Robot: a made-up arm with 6 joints. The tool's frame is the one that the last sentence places.
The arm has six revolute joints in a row. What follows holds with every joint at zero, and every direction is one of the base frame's.
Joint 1 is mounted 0.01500 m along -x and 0.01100 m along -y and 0.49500 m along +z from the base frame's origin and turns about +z.
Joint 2 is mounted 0.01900 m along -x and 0.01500 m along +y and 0.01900 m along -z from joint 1 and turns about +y.
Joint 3 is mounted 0.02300 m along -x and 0.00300 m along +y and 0.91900 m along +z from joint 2 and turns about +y.
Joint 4 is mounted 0.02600 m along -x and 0.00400 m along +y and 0.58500 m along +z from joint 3 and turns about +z.
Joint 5 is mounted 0.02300 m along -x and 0.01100 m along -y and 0.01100 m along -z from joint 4 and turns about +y.
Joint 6 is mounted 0.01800 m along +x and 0.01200 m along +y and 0.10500 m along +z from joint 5 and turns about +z.
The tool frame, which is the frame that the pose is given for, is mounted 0.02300 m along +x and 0.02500 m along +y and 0.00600 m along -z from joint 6; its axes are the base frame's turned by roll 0.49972, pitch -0.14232 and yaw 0.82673 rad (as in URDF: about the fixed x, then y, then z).
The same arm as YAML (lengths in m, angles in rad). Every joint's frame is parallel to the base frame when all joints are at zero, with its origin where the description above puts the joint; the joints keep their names.
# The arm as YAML. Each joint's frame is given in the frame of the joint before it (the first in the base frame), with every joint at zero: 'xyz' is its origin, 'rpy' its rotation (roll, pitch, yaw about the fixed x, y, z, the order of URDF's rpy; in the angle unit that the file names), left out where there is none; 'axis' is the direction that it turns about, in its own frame. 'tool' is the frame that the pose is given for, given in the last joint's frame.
units:
  length: m
  angle: rad
joints:
  - name: joint 1
    type: revolute
    origin:
      xyz: [-0.015, -0.011, 0.495]
    axis: "+z"
  - name: joint 2
    type: revolute
    origin:
      xyz: [-0.019, 0.015, -0.019]
    axis: "+y"
  - name: joint 3
    type: revolute
    origin:
      xyz: [-0.023, 0.003, 0.919]
    axis: "+y"
  - name: joint 4
    type: revolute
    origin:
      xyz: [-0.026, 0.004, 0.585]
    axis: "+z"
  - name: joint 5
    type: revolute
    origin:
      xyz: [-0.023, -0.011, -0.011]
    axis: "+y"
  - name: joint 6
    type: revolute
    origin:
      xyz: [0.018, 0.012, 0.105]
    axis: "+z"
tool:
  origin:
    xyz: [0.023, 0.025, -0.006]
    rpy: [0.4997, -0.1423, 0.8267]

